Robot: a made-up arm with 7 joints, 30 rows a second.
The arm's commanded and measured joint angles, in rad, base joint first. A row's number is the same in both.
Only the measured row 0 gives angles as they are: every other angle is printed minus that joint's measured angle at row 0.
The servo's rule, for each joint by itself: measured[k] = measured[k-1] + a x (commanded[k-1-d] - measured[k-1]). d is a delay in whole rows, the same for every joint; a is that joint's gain. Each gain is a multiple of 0.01, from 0.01 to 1. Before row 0 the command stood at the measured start. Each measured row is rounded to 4 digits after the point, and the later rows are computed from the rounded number. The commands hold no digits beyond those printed.
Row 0, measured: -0.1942 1.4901 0.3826 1.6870 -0.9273 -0.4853 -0.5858
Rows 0 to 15, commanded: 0.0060 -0.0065 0.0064 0.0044 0.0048 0.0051 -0.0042; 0.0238 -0.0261 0.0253 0.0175 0.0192 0.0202 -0.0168; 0.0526 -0.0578 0.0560 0.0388 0.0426 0.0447 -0.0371; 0.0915 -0.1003 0.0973 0.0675 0.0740 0.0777 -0.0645; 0.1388 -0.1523 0.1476 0.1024 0.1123 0.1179 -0.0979; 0.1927 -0.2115 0.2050 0.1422 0.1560 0.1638 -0.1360; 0.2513 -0.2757 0.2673 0.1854 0.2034 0.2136 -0.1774; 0.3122 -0.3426 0.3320 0.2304 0.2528 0.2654 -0.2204; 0.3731 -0.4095 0.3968 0.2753 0.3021 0.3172 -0.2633; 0.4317 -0.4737 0.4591 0.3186 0.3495 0.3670 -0.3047; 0.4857 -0.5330 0.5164 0.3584 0.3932 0.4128 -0.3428; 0.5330 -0.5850 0.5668 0.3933 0.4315 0.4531 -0.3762; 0.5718 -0.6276 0.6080 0.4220 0.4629 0.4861 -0.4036; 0.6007 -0.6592 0.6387 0.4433 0.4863 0.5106 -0.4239; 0.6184 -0.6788 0.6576 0.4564 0.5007 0.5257 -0.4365; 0.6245 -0.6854 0.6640 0.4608 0.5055 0.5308 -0.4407
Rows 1 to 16, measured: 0.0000 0.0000 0.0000 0.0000 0.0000 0.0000 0.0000; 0.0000 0.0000 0.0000 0.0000 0.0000 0.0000 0.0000; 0.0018 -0.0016 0.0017 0.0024 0.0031 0.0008 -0.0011; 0.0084 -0.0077 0.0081 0.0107 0.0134 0.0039 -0.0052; 0.0217 -0.0202 0.0210 0.0262 0.0321 0.0104 -0.0135; 0.0426 -0.0402 0.0416 0.0489 0.0589 0.0212 -0.0268; 0.0715 -0.0682 0.0702 0.0783 0.0931 0.0367 -0.0453; 0.1079 -0.1040 0.1066 0.1134 0.1334 0.0570 -0.0689; 0.1509 -0.1469 0.1500 0.1530 0.1782 0.0821 -0.0971; 0.1993 -0.1958 0.1991 0.1956 0.2259 0.1114 -0.1292; 0.2514 -0.2492 0.2525 0.2394 0.2747 0.1443 -0.1641; 0.3055 -0.3053 0.3083 0.2830 0.3226 0.1799 -0.2007; 0.3596 -0.3622 0.3645 0.3245 0.3678 0.2172 -0.2376; 0.4116 -0.4179 0.4191 0.3623 0.4086 0.2549 -0.2736; 0.4597 -0.4703 0.4701 0.3951 0.4434 0.2919 -0.3074; 0.5020 -0.5175 0.5156 0.4216 0.4709 0.3269 -0.3377
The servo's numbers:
d 2
a 0.30 0.25 0.27 0.55 0.64 0.16 0.26

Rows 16 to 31, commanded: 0.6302 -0.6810 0.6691 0.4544 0.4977 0.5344 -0.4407; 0.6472 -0.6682 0.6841 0.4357 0.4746 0.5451 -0.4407; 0.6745 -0.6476 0.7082 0.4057 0.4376 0.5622 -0.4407; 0.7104 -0.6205 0.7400 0.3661 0.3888 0.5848 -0.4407; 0.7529 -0.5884 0.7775 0.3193 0.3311 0.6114 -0.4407; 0.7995 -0.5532 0.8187 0.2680 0.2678 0.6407 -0.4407; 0.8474 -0.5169 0.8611 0.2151 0.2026 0.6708 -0.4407; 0.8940 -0.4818 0.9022 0.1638 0.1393 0.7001 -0.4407; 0.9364 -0.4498 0.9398 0.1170 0.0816 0.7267 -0.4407; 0.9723 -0.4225 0.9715 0.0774 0.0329 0.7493 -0.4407; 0.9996 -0.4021 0.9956 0.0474 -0.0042 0.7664 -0.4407; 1.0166 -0.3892 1.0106 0.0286 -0.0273 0.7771 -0.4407; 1.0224 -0.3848 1.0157 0.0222 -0.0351 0.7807 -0.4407; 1.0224 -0.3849 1.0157 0.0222 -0.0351 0.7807 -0.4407; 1.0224 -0.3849 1.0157 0.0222 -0.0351 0.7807 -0.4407; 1.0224 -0.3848 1.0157 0.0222 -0.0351 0.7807 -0.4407
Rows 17 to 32, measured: 0.5369 -0.5578 0.5539 0.4407 0.4900 0.3587 -0.3634; 0.5632 -0.5897 0.5836 0.4518 0.4999 0.3862 -0.3835; 0.5833 -0.6125 0.6067 0.4532 0.4985 0.4099 -0.3984; 0.6025 -0.6264 0.6276 0.4436 0.4832 0.4315 -0.4094; 0.6241 -0.6317 0.6494 0.4228 0.4540 0.4524 -0.4175; 0.6500 -0.6289 0.6739 0.3916 0.4123 0.4736 -0.4235; 0.6809 -0.6188 0.7019 0.3518 0.3603 0.4956 -0.4280; 0.7165 -0.6024 0.7334 0.3057 0.3011 0.5188 -0.4313; 0.7558 -0.5810 0.7679 0.2559 0.2381 0.5431 -0.4337; 0.7973 -0.5562 0.8042 0.2052 0.1749 0.5682 -0.4355; 0.8390 -0.5296 0.8408 0.1567 0.1152 0.5936 -0.4369; 0.8790 -0.5028 0.8761 0.1131 0.0625 0.6185 -0.4379; 0.9152 -0.4776 0.9084 0.0770 0.0198 0.6422 -0.4386; 0.9456 -0.4555 0.9360 0.0504 -0.0103 0.6638 -0.4391; 0.9686 -0.4378 0.9575 0.0349 -0.0262 0.6825 -0.4395; 0.9847 -0.4246 0.9732 0.0279 -0.0319 0.6982 -0.4398
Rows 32 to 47, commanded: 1.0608 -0.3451 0.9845 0.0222 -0.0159 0.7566 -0.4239; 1.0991 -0.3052 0.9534 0.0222 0.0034 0.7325 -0.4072; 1.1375 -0.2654 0.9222 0.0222 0.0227 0.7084 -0.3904; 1.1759 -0.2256 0.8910 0.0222 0.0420 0.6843 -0.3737; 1.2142 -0.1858 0.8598 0.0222 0.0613 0.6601 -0.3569; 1.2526 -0.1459 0.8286 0.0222 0.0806 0.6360 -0.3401; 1.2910 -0.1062 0.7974 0.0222 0.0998 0.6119 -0.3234; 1.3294 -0.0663 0.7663 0.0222 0.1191 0.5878 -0.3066; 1.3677 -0.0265 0.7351 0.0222 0.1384 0.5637 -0.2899; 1.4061 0.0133 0.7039 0.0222 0.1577 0.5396 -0.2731; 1.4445 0.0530 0.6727 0.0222 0.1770 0.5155 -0.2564; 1.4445 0.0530 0.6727 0.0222 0.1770 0.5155 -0.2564; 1.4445 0.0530 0.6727 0.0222 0.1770 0.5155 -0.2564; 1.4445 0.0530 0.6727 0.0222 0.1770 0.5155 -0.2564; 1.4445 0.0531 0.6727 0.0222 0.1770 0.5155 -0.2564; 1.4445 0.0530 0.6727 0.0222 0.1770 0.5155 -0.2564
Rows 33 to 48, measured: 0.9960 -0.4147 0.9847 0.0248 -0.0339 0.7114 -0.4400; 1.0039 -0.4072 0.9931 0.0234 -0.0347 0.7225 -0.4402; 1.0210 -0.3917 0.9908 0.0227 -0.0227 0.7280 -0.4360; 1.0444 -0.3701 0.9807 0.0224 -0.0060 0.7287 -0.4285; 1.0723 -0.3439 0.9649 0.0223 0.0124 0.7255 -0.4186; 1.1034 -0.3143 0.9449 0.0222 0.0313 0.7189 -0.4069; 1.1366 -0.2822 0.9219 0.0222 0.0505 0.7095 -0.3939; 1.1714 -0.2481 0.8967 0.0222 0.0698 0.6977 -0.3799; 1.2073 -0.2126 0.8699 0.0222 0.0890 0.6840 -0.3652; 1.2439 -0.1760 0.8419 0.0222 0.1083 0.6686 -0.3500; 1.2810 -0.1386 0.8131 0.0222 0.1276 0.6518 -0.3344; 1.3185 -0.1006 0.7836 0.0222 0.1469 0.6338 -0.3185; 1.3563 -0.0622 0.7537 0.0222 0.1662 0.6149 -0.3024; 1.3828 -0.0334 0.7318 0.0222 0.1731 0.5990 -0.2904; 1.4013 -0.0118 0.7158 0.0222 0.1756 0.5856 -0.2816; 1.4143 0.0044 0.7042 0.0222 0.1765 0.5744 -0.2750
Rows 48 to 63, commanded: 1.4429 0.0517 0.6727 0.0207 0.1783 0.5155 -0.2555; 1.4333 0.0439 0.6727 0.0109 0.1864 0.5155 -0.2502; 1.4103 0.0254 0.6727 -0.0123 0.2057 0.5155 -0.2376; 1.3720 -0.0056 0.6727 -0.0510 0.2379 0.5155 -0.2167; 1.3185 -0.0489 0.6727 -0.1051 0.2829 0.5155 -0.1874; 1.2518 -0.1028 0.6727 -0.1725 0.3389 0.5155 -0.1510; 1.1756 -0.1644 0.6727 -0.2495 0.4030 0.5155 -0.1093; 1.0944 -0.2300 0.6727 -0.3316 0.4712 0.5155 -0.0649; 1.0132 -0.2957 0.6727 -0.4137 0.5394 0.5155 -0.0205; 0.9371 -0.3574 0.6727 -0.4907 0.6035 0.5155 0.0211; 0.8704 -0.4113 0.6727 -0.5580 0.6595 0.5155 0.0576; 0.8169 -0.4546 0.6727 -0.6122 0.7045 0.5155 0.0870; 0.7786 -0.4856 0.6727 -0.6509 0.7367 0.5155 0.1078; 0.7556 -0.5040 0.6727 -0.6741 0.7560 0.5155 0.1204; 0.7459 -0.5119 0.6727 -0.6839 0.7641 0.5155 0.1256; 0.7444 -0.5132 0.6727 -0.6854 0.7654 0.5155 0.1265
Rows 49 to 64, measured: 1.4234 0.0166 0.6957 0.0222 0.1768 0.5650 -0.2702; 1.4297 0.0257 0.6895 0.0222 0.1769 0.5571 -0.2666; 1.4337 0.0322 0.6850 0.0214 0.1778 0.5504 -0.2637; 1.4336 0.0351 0.6817 0.0156 0.1833 0.5448 -0.2602; 1.4266 0.0327 0.6793 0.0003 0.1976 0.5401 -0.2543; 1.4102 0.0231 0.6775 -0.0279 0.2234 0.5362 -0.2445; 1.3827 0.0051 0.6762 -0.0704 0.2615 0.5329 -0.2297; 1.3434 -0.0219 0.6753 -0.1266 0.3110 0.5301 -0.2092; 1.2931 -0.0575 0.6746 -0.1942 0.3699 0.5278 -0.1832; 1.2335 -0.1006 0.6741 -0.2698 0.4347 0.5258 -0.1524; 1.1674 -0.1494 0.6737 -0.3489 0.5017 0.5242 -0.1181; 1.0983 -0.2014 0.6734 -0.4269 0.5669 0.5228 -0.0819; 1.0299 -0.2539 0.6732 -0.4990 0.6262 0.5216 -0.0456; 0.9660 -0.3041 0.6731 -0.5613 0.6763 0.5206 -0.0111; 0.9098 -0.3495 0.6730 -0.6106 0.7150 0.5198 0.0198; 0.8635 -0.3881 0.6729 -0.6455 0.7412 0.5191 0.0460
